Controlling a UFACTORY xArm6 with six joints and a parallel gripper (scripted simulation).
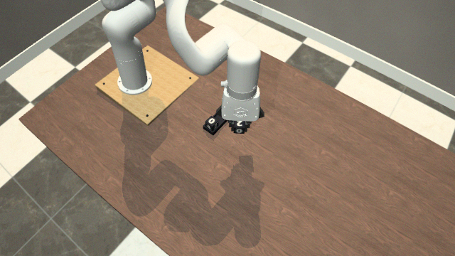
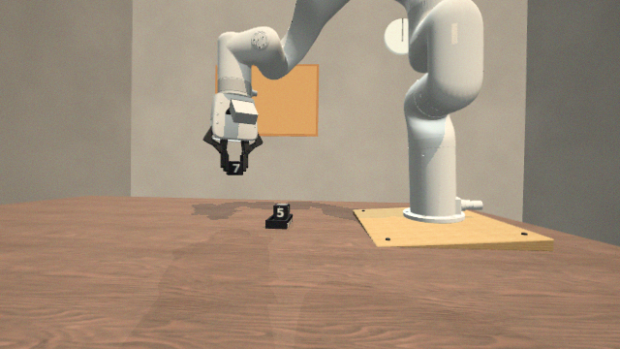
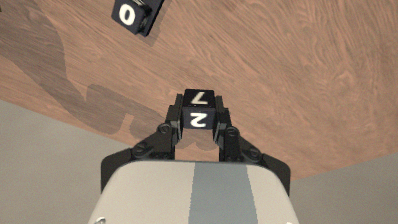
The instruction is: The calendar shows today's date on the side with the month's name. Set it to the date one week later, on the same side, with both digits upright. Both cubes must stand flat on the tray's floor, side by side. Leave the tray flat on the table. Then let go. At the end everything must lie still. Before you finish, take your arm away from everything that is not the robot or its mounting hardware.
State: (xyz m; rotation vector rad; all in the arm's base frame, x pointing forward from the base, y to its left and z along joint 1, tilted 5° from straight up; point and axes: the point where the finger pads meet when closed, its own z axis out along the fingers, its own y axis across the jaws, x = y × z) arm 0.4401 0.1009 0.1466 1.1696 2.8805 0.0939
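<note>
Right now the black cube is 11 cm below my hand, 11 cm behind it and 2 cm to the right of it. Round my hand: black tray: 13 cm below, 12 cm behind.
</note>
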